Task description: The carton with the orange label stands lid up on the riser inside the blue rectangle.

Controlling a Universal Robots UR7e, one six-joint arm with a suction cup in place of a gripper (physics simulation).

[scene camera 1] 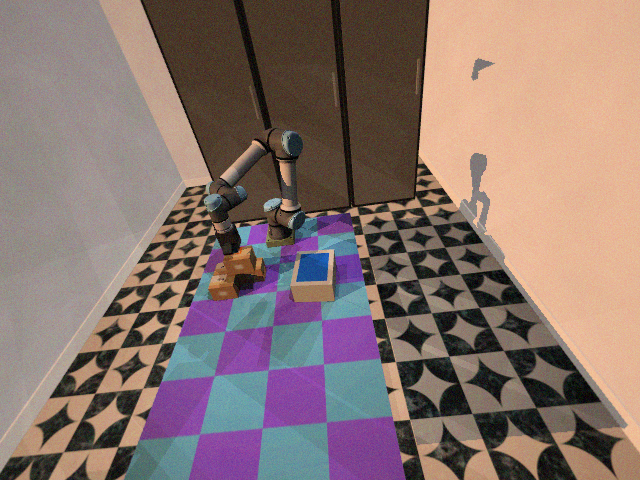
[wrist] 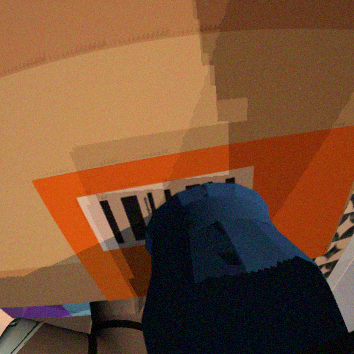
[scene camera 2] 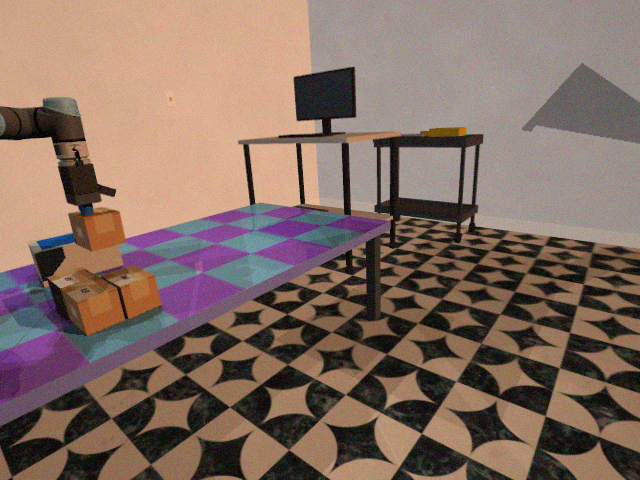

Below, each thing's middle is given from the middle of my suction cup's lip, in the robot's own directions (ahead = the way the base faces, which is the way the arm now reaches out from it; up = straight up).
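Riser (scene camera 2: 53,255): my suction cup 2 cm short of it, 21 cm above it, 37 cm to the right of it.
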